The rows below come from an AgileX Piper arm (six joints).
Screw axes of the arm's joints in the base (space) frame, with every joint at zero. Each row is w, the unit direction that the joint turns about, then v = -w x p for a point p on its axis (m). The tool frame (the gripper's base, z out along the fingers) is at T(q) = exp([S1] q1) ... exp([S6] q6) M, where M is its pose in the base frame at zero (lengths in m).
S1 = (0, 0, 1, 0.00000, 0.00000, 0.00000)
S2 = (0, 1, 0, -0.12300, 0.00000, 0.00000)
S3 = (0, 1, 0, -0.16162, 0.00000, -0.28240)
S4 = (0.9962, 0, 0.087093, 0.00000, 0.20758, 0.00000)
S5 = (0, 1, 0, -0.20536, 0.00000, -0.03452)
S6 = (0.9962, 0, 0.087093, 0.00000, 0.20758, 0.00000)
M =
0.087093 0 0.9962 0.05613
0 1 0 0.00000
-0.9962 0 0.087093 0.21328
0 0 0 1
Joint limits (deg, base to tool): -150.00..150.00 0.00..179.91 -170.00..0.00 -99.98..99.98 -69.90..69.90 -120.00..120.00
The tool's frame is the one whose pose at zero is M.
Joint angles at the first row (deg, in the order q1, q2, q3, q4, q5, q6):
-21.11 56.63 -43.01 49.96 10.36 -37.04
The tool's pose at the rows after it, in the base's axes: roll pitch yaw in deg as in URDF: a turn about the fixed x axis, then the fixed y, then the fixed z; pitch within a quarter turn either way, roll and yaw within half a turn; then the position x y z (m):
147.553 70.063 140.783 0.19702 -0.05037 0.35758
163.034 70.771 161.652 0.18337 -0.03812 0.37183
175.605 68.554 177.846 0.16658 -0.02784 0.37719
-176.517 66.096 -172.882 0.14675 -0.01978 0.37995
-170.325 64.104 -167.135 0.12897 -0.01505 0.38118
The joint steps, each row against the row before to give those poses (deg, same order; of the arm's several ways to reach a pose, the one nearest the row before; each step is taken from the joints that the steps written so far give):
0.00 -2.32 -3.31 -2.22 10.49 -2.45
0.00 -2.82 -2.58 -4.15 8.22 -1.23
0.00 -3.12 -1.07 -4.48 7.29 0.15
0.00 -3.80 -0.28 -4.69 5.62 1.63
0.00 -3.48 0.00 -4.55 3.69 1.93

